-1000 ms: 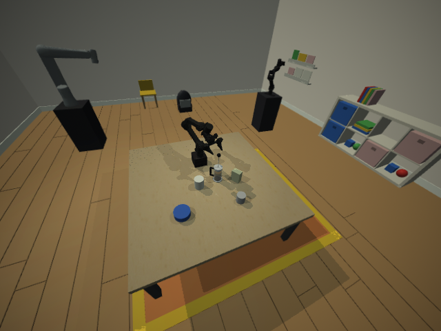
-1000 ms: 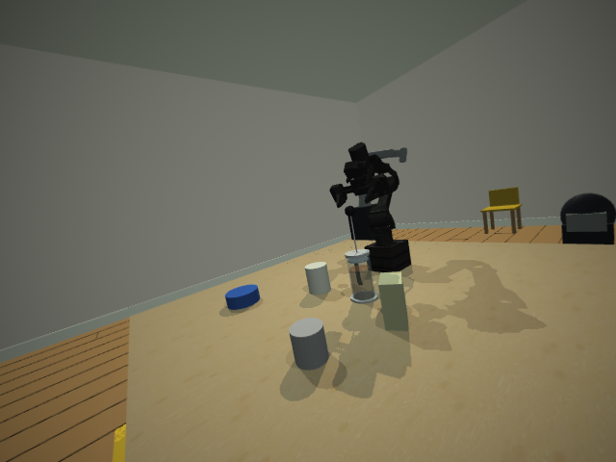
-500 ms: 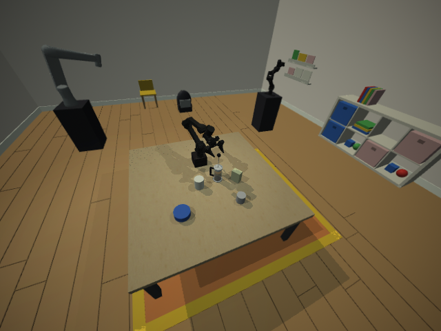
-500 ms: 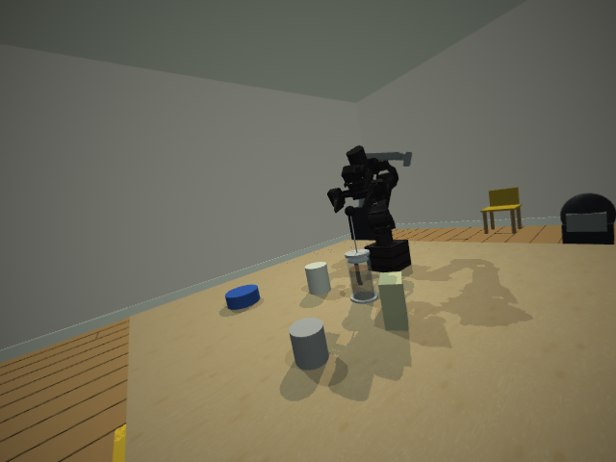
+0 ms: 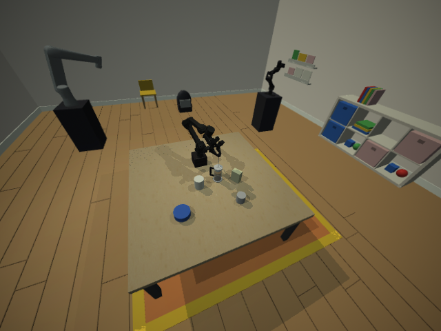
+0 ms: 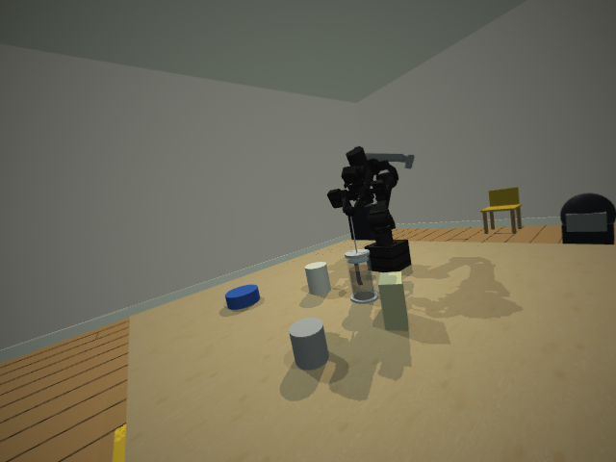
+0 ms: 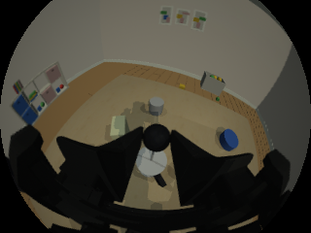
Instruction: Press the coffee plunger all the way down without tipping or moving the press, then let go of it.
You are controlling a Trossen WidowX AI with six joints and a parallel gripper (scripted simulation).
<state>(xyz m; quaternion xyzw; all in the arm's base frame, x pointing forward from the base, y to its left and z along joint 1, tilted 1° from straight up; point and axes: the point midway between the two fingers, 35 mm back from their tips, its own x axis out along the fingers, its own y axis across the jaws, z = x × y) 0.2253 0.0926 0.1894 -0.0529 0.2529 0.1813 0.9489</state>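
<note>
The glass coffee press is 140 mm below my gripper tip, 20 mm to the right of it and 20 mm behind it. From my gripper tip the other things lie so: grey cylinder: 270 mm ahead, 240 mm below, 100 mm to the left.
</note>
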